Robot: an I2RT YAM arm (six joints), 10 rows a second.
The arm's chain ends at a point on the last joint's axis. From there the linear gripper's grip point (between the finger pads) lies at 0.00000 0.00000 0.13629 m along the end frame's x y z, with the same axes.
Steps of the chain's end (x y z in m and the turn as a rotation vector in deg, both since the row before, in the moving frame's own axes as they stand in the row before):
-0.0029, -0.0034, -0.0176, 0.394, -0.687, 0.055
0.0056, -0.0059, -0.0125, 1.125, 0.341, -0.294
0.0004, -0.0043, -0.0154, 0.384, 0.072, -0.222
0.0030, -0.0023, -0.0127, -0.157, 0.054, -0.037
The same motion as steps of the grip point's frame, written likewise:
-0.0045, -0.0043, -0.0176, 0.394, -0.687, 0.055
0.0064, -0.0086, -0.0125, 1.125, 0.341, -0.294
0.0006, -0.0052, -0.0154, 0.384, 0.072, -0.222
0.0031, -0.0019, -0.0127, -0.157, 0.054, -0.037

